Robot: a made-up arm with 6 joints.
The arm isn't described. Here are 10 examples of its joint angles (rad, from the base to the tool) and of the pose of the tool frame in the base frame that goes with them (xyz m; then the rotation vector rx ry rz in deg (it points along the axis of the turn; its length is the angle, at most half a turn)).
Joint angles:
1: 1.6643 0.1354 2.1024 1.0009 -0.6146 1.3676
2: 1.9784 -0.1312 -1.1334 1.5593 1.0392 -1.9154
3: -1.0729 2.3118 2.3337 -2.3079 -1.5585 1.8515
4: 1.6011 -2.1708 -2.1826 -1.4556 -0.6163 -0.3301
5: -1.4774 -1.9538 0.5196 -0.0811 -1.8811 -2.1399
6: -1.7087 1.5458 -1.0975 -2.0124 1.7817 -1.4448
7: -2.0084 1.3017 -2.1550 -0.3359 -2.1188 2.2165
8: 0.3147 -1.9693 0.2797 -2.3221 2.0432 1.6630
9: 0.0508 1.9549 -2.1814 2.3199 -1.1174 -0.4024
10: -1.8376 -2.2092 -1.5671 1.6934 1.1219 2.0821
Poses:
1: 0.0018 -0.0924 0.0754 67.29 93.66 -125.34
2: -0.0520 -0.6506 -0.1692 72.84 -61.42 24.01
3: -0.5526 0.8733 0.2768 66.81 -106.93 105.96
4: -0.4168 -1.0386 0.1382 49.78 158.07 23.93
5: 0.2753 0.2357 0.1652 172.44 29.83 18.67
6: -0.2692 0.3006 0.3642 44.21 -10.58 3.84
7: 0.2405 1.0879 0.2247 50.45 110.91 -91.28
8: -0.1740 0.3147 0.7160 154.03 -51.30 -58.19
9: -0.1923 -0.1230 0.2904 -116.69 122.37 -9.12
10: 0.1946 0.2625 0.6280 33.23 123.67 45.15
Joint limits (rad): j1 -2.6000..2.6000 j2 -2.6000..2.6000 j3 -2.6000..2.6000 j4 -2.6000..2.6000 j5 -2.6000..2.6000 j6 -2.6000..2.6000
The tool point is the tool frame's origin. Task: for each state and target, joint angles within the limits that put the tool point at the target. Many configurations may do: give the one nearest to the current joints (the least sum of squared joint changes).
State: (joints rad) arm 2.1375 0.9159 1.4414 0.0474 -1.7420 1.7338
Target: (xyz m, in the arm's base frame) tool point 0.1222 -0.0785 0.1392
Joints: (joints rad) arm 1.5240 0.6061 1.2648 0.7539 -1.4277 2.0252
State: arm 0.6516 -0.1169 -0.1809 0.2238 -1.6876 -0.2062
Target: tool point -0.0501 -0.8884 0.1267
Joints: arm 1.1564 0.3208 -0.5597 0.2632 -1.6709 0.0406
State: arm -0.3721 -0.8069 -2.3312 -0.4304 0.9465 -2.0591
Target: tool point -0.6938 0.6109 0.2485
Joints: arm -0.1535 -1.0805 -2.4829 -0.2938 0.8398 -2.1863
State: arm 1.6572 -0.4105 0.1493 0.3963 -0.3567 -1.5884
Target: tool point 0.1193 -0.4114 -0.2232
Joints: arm 1.7951 -0.4548 0.3736 0.0722 -0.1990 -1.3704
